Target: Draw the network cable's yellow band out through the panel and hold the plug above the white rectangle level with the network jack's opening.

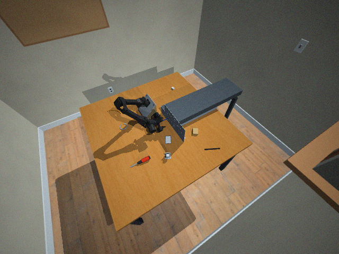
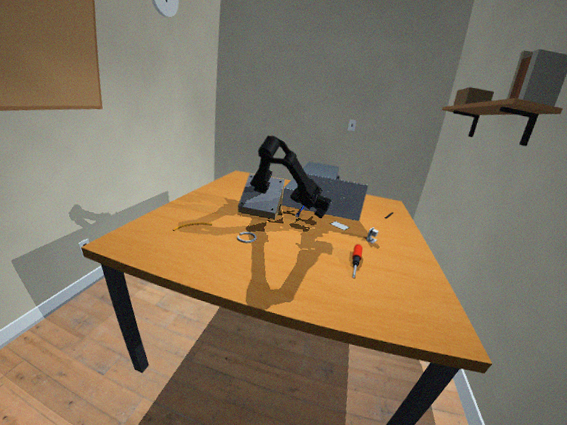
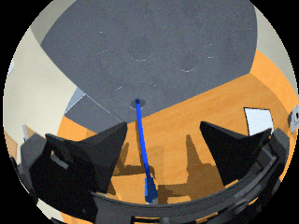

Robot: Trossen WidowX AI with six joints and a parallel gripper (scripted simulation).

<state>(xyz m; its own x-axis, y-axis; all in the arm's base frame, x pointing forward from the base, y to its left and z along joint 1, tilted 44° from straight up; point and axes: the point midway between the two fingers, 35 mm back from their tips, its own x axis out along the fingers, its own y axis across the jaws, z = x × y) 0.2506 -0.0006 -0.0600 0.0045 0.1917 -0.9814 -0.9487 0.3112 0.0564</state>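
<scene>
My hand is 5 cm to the left of the plug, 4 cm past it and 4 cm above it. Also, from my hand: wooden block: 25 cm to the left, 22 cm ahead, 5 cm below; red screwdriver: 33 cm to the right, 26 cm ahead, 5 cm below; white rectangle: 17 cm ahead, 6 cm below, 2 cm to the right.
</scene>
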